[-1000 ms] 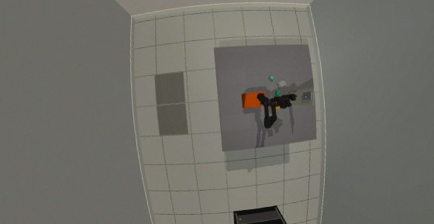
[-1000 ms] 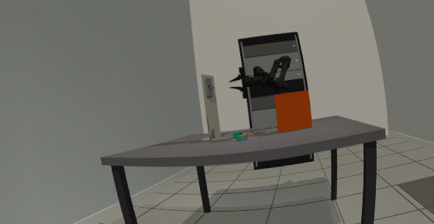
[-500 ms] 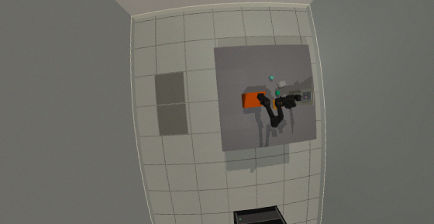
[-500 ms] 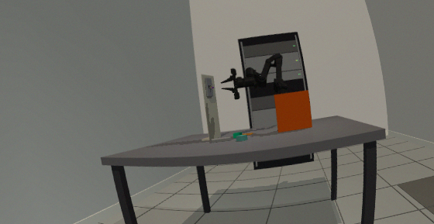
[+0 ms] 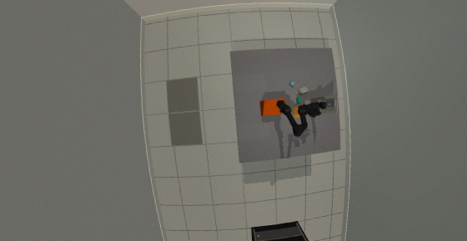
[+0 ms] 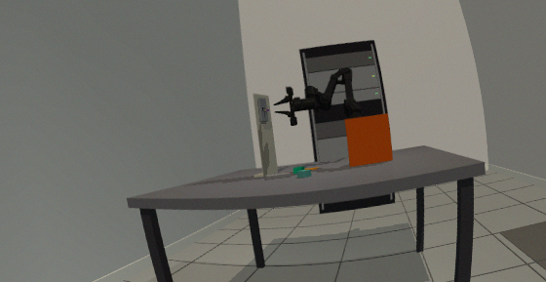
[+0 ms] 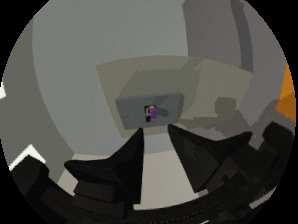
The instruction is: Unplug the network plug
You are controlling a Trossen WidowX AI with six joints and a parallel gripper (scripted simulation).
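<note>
The network plug is 50 mm ahead of my gripper tip and 10 mm to the right of it. Round my gripper tip: green block (310 mm below, 100 mm behind, 60 mm to the left); orange marked square (320 mm below, 100 mm behind, 80 mm to the right); upright beige panel (130 mm below, 70 mm ahead).
</note>
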